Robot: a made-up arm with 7 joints. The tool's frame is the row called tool.
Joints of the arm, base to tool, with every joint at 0 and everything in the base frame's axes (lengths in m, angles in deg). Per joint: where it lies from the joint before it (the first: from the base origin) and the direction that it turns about. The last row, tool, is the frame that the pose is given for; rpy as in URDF.
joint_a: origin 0 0 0.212 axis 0 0 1
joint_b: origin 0 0 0 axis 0 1 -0.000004
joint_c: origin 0 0 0.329 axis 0 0 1
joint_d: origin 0.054 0 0 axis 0 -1 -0.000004
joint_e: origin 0.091 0 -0.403 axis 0 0.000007 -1
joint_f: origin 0 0 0 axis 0 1 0.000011
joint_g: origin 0.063 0 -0.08 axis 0 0.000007 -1
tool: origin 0 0 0 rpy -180 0 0
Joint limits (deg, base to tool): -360..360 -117.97..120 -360..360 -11..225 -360..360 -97..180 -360..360
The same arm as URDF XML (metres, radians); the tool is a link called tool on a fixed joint. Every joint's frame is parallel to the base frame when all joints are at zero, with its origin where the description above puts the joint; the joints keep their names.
<robot name="arm">
  <joint name="joint_a" type="revolute">
    <parent link="base"/>
    <child link="link1"/>
    <origin xyz="0 0 0.212" rpy="0 0 0"/>
    <axis xyz="0 0 1"/>
    <limit lower="-6.2832" upper="6.2832"/>
  </joint>
  <joint name="joint_b" type="revolute">
    <parent link="link1"/>
    <child link="link2"/>
    <origin xyz="0 0 0" rpy="0 0 0"/>
    <axis xyz="0 1 0"/>
    <limit lower="-2.059" upper="2.0944"/>
  </joint>
  <joint name="joint_c" type="revolute">
    <parent link="link2"/>
    <child link="link3"/>
    <origin xyz="0 0 0.329" rpy="0 0 0"/>
    <axis xyz="0 0 1"/>
    <limit lower="-6.2832" upper="6.2832"/>
  </joint>
  <joint name="joint_d" type="revolute">
    <parent link="link3"/>
    <child link="link4"/>
    <origin xyz="0.054 0 0" rpy="0 0 0"/>
    <axis xyz="0 -1 0"/>
    <limit lower="-0.192" upper="3.927"/>
  </joint>
  <joint name="joint_e" type="revolute">
    <parent link="link4"/>
    <child link="link5"/>
    <origin xyz="0.091 0 -0.403" rpy="0 0 0"/>
    <axis xyz="0 0 -1"/>
    <limit lower="-6.2832" upper="6.2832"/>
  </joint>
  <joint name="joint_f" type="revolute">
    <parent link="link5"/>
    <child link="link6"/>
    <origin xyz="0 0 0" rpy="0 0 0"/>
    <axis xyz="0 1 0"/>
    <limit lower="-1.693" upper="3.1416"/>
  </joint>
  <joint name="joint_g" type="revolute">
    <parent link="link6"/>
    <child link="link7"/>
    <origin xyz="0.063 0 -0.08" rpy="0 0 0"/>
    <axis xyz="0 0 -1"/>
    <limit lower="-6.2832" upper="6.2832"/>
  </joint>
  <joint name="tool_joint" type="fixed">
    <parent link="link7"/>
    <child link="tool"/>
    <origin xyz="0 0 0" rpy="3.1416 0 0"/>
  </joint>
  <link name="base"/>
  <link name="link1"/>
  <link name="link2"/>
  <link name="link3"/>
  <link name="link4"/>
  <link name="link5"/>
  <link name="link6"/>
  <link name="link7"/>
  <link name="tool"/>
</robot>

